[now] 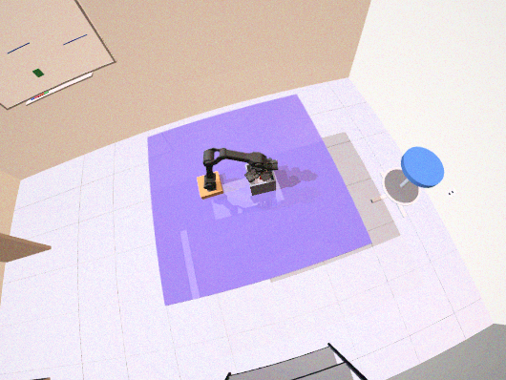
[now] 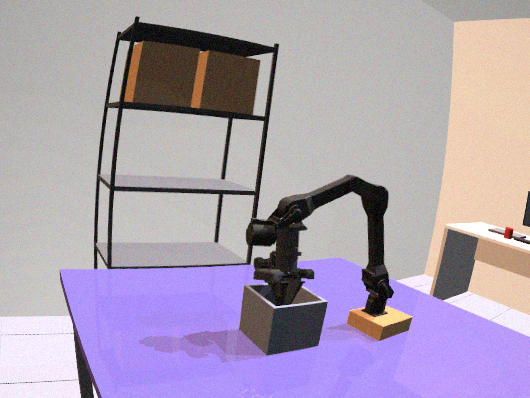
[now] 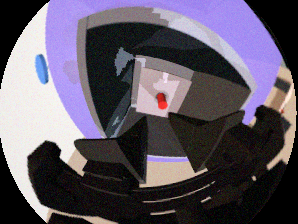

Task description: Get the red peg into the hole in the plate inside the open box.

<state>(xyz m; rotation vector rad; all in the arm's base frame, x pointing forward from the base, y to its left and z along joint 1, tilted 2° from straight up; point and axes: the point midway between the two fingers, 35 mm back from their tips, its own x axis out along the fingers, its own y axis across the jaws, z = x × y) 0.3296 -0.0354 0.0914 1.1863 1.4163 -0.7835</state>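
Now: gripper tip 1 cm past the red peg, 1 cm to the left of it and 6 cm above it. The rest, counted from my gripper tip: light plate: 1 cm behind, 1 cm to the right, 6 cm below.
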